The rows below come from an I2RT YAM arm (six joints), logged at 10 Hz.
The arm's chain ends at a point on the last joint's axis. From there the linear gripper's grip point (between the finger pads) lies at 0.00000 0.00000 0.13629 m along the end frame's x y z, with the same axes.
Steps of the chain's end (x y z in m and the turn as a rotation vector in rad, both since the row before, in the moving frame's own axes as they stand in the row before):
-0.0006, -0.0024, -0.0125, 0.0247, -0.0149, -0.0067
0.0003, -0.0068, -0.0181, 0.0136, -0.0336, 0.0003
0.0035, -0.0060, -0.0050, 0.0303, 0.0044, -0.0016
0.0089, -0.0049, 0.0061, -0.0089, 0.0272, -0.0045
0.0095, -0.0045, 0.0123, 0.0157, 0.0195, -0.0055
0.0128, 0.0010, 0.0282, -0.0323, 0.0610, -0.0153
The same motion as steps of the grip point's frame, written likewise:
-0.0026, -0.0058, -0.0126, 0.0247, -0.0149, -0.0067
-0.0043, -0.0087, -0.0182, 0.0136, -0.0336, 0.0003
0.0041, -0.0101, -0.0051, 0.0303, 0.0044, -0.0016
0.0126, -0.0037, 0.0060, -0.0089, 0.0272, -0.0045
0.0122, -0.0066, 0.0123, 0.0157, 0.0195, -0.0055
0.0211, 0.0053, 0.0279, -0.0323, 0.0610, -0.0153

